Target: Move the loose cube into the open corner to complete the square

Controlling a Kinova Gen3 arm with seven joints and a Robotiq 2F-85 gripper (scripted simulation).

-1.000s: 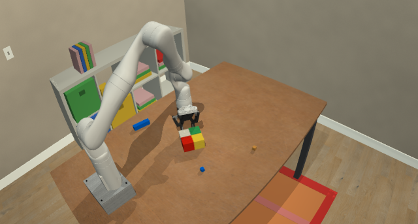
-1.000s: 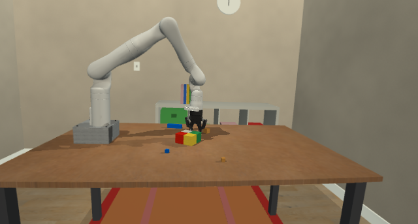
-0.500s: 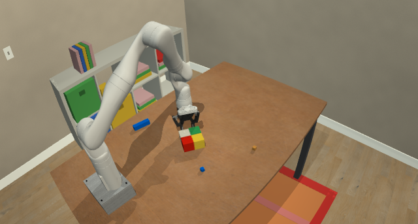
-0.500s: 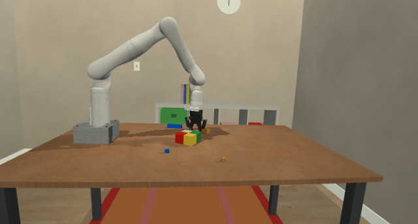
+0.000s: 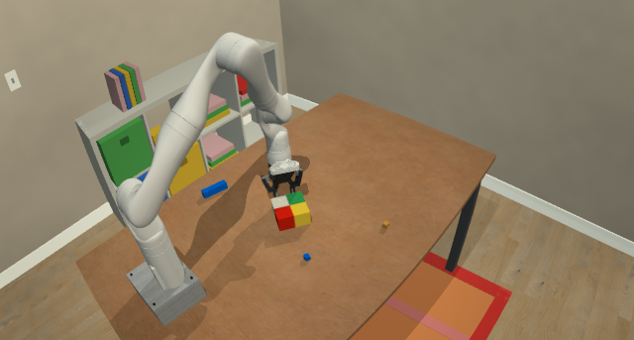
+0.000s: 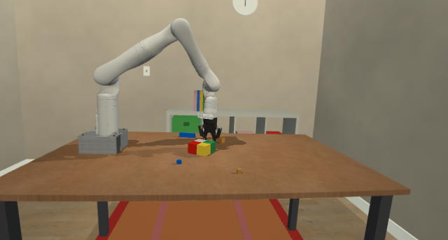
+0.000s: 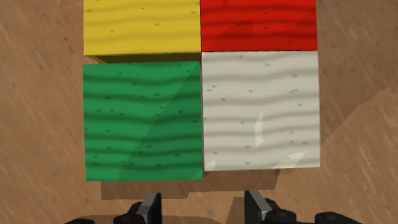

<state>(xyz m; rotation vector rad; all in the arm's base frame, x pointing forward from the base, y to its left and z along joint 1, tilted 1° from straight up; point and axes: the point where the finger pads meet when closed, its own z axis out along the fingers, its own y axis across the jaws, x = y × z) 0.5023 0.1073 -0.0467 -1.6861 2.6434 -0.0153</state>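
My hand is 60 mm to the left of the green cube and 10 mm above it. Also, from my hand: red cube (80 mm to the right, 70 mm behind, 10 mm below); then white cube (50 mm behind, 40 mm to the right, 10 mm below); then yellow cube (110 mm to the right, 20 mm behind, 10 mm below).
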